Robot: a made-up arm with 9 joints. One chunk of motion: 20 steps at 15 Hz.
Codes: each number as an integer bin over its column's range. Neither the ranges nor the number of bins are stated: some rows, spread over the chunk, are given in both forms.
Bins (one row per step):
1: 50 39 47 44 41 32 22 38 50
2: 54 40 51 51 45 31 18 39 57
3: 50 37 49 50 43 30 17 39 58
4: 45 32 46 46 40 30 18 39 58
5: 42 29 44 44 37 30 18 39 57
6: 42 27 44 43 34 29 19 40 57
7: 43 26 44 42 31 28 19 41 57
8: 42 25 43 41 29 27 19 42 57
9: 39 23 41 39 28 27 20 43 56
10: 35 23 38 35 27 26 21 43 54
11: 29 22 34 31 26 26 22 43 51
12: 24 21 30 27 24 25 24 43 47
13: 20 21 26 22 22 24 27 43 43
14: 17 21 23 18 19 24 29 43 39
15: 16 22 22 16 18 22 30 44 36
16: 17 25 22 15 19 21 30 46 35
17: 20 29 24 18 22 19 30 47 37
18: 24 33 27 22 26 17 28 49 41
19: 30 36 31 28 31 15 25 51 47
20: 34 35 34 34 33 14 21 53 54
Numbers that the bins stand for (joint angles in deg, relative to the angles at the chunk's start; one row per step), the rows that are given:
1: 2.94 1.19 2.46 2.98 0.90 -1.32 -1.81 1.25 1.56
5: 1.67 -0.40 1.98 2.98 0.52 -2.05 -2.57 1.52 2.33
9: 1.19 -1.35 1.51 2.19 -0.33 -3.14 -2.19 2.60 2.22
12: -1.19 -1.67 -0.24 0.29 -0.71 -3.87 -1.43 2.60 1.22
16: -2.30 -1.03 -1.51 -1.62 -1.19 -5.33 -0.29 3.41 -0.11
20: 0.40 0.56 0.40 1.40 0.14 -7.89 -2.00 5.30 2.00
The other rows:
2: 3.57 1.35 3.10 4.10 1.29 -1.68 -2.57 1.52 2.33
3: 2.94 0.87 2.78 3.94 1.10 -2.05 -2.76 1.52 2.44
4: 2.14 0.08 2.30 3.30 0.81 -2.05 -2.57 1.52 2.44
6: 1.67 -0.71 1.98 2.83 0.24 -2.41 -2.38 1.79 2.33
7: 1.83 -0.87 1.98 2.67 -0.05 -2.78 -2.38 2.06 2.33
8: 1.67 -1.03 1.83 2.51 -0.24 -3.14 -2.38 2.33 2.33
10: 0.56 -1.35 1.03 1.56 -0.43 -3.51 -2.00 2.60 2.00
11: -0.40 -1.51 0.40 0.92 -0.52 -3.51 -1.81 2.60 1.67
13: -1.83 -1.67 -0.87 -0.51 -0.90 -4.24 -0.86 2.60 0.78
14: -2.30 -1.67 -1.35 -1.14 -1.19 -4.24 -0.48 2.60 0.33
15: -2.46 -1.51 -1.51 -1.46 -1.29 -4.97 -0.29 2.87 0.00
17: -1.83 -0.40 -1.19 -1.14 -0.90 -6.06 -0.29 3.68 0.11
18: -1.19 0.24 -0.71 -0.51 -0.52 -6.79 -0.67 4.22 0.56
19: -0.24 0.71 -0.08 0.44 -0.05 -7.52 -1.24 4.76 1.22

